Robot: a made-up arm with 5 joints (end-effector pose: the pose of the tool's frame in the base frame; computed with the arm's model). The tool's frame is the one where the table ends. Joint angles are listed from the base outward.
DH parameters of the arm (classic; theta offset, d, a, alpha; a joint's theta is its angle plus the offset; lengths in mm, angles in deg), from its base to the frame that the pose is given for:
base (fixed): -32.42 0 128.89 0
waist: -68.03 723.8 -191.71 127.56
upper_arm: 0 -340.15 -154.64 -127.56
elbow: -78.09 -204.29 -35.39 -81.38
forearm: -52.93 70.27 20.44 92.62
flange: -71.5 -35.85 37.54 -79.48
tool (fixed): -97.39 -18.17 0 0
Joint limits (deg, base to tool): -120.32..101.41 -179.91..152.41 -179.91..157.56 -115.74..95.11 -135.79..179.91
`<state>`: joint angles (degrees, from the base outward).
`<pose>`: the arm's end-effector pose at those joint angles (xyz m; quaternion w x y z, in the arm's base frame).
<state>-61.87 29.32 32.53 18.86 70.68</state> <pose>0.3819 -0.2936 0.7149 0.8902 0.3992 -0.2190 -0.0173</pose>
Working (the frame after each row of the table, in the pose's form):
after base (fixed): 0.1088 -0.0691 0.0000 0.9602 0.0000 0.0000 -0.2792
after waist: 0.2915 -0.0109 0.7238 0.0679 0.1379 -0.8864 -0.4366
after upper_arm: 0.5158 -0.2708 0.8711 0.0038 0.1982 0.0308 0.9797
after elbow: 0.4594 -0.3086 0.6752 0.4016 -0.1200 -0.5082 0.7524
after forearm: 0.4125 -0.3414 0.7209 0.3928 0.4606 0.0752 0.7924
after flange: 0.3745 -0.3063 0.7256 0.6005 0.0990 -0.4444 0.6573

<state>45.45 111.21 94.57 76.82 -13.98</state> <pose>0.3515 0.0101 0.7569 0.6874 -0.0192 -0.2421 0.6845</pose>
Working (the frame after each row of the table, in the pose's form):
after base (fixed): 0.1088 -0.0691 0.0000 0.9602 0.0000 0.0000 -0.2792
after waist: -0.0012 0.0879 0.7238 0.3919 0.7957 -0.4142 -0.2040
after upper_arm: 0.3238 0.2472 0.8169 0.2688 -0.3020 -0.5802 -0.7070
after elbow: 0.3158 0.0492 0.7557 0.0294 -0.5292 0.0285 -0.8475
after forearm: 0.3709 0.0383 0.8026 0.5112 -0.2059 -0.5002 -0.6679
after flange: 0.3450 0.0045 0.7729 0.0605 0.1945 0.1454 -0.9682

